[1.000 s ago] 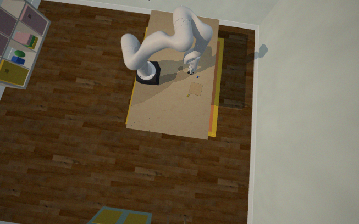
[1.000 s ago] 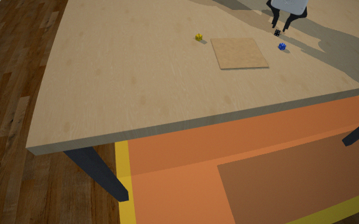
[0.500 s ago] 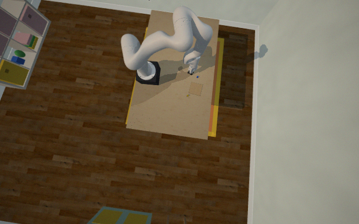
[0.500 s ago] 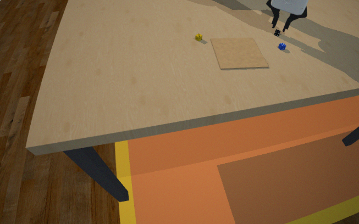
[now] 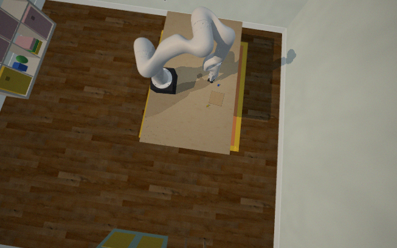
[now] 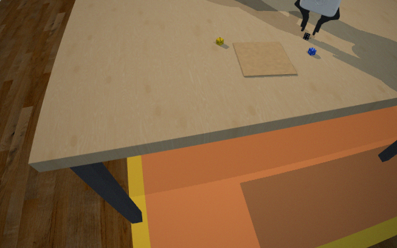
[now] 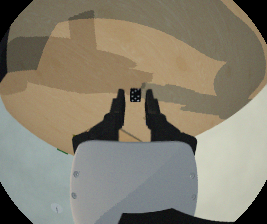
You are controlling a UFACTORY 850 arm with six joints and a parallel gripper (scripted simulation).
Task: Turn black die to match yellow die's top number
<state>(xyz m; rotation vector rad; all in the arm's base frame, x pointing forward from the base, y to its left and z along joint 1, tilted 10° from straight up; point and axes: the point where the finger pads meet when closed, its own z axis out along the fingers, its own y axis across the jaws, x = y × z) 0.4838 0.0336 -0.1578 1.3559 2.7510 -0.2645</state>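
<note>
Right now the black die is 30 mm below my hand and 10 mm to the right of it. The rest, counted from my hand: tan mat: 190 mm to the right, 50 mm ahead, 40 mm below; blue die: 70 mm ahead, 40 mm to the right, 30 mm below; yellow die: 270 mm to the right, 50 mm behind, 30 mm below.
</note>
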